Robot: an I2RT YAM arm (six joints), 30 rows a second.
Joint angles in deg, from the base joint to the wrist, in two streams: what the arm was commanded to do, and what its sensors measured. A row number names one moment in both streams.
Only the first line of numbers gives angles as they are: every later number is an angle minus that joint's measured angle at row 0.
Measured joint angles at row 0:
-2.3, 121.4, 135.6, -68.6, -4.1, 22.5
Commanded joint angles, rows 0 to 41:
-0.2, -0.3, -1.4, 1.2, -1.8, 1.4
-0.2, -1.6, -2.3, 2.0, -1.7, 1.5
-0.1, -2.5, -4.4, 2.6, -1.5, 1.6
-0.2, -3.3, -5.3, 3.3, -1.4, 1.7
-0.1, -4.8, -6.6, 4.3, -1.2, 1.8
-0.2, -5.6, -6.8, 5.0, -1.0, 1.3
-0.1, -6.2, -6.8, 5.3, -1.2, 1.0
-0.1, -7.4, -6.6, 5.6, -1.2, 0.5
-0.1, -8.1, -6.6, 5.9, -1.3, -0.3
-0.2, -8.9, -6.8, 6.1, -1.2, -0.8
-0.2, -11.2, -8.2, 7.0, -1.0, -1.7
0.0, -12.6, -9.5, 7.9, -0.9, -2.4
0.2, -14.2, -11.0, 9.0, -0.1, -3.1
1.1, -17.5, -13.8, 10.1, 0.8, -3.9
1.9, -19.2, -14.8, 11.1, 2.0, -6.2
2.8, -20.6, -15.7, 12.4, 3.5, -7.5
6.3, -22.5, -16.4, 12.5, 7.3, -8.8
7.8, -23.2, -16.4, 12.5, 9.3, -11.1
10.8, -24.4, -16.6, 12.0, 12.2, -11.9
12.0, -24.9, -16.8, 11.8, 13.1, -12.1
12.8, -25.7, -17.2, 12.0, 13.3, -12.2
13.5, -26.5, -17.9, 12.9, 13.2, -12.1
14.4, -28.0, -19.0, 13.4, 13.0, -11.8
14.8, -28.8, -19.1, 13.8, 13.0, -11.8
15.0, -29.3, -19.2, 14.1, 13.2, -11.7
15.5, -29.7, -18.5, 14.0, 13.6, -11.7
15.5, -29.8, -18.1, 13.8, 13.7, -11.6
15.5, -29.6, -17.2, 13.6, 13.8, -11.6
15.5, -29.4, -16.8, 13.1, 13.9, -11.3
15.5, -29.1, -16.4, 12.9, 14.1, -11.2
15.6, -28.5, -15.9, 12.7, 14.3, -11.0
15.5, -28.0, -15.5, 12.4, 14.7, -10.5
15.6, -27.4, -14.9, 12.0, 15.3, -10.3
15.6, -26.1, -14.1, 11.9, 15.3, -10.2
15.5, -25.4, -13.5, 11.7, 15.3, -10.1
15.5, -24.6, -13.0, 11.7, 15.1, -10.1
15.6, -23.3, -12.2, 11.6, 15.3, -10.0
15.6, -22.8, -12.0, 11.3, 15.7, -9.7
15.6, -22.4, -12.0, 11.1, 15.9, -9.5
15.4, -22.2, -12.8, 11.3, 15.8, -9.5
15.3, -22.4, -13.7, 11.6, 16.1, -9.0
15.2, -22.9, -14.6, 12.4, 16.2, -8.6
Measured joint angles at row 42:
15.5, -22.6, -14.1, 11.2, 14.3, -10.4
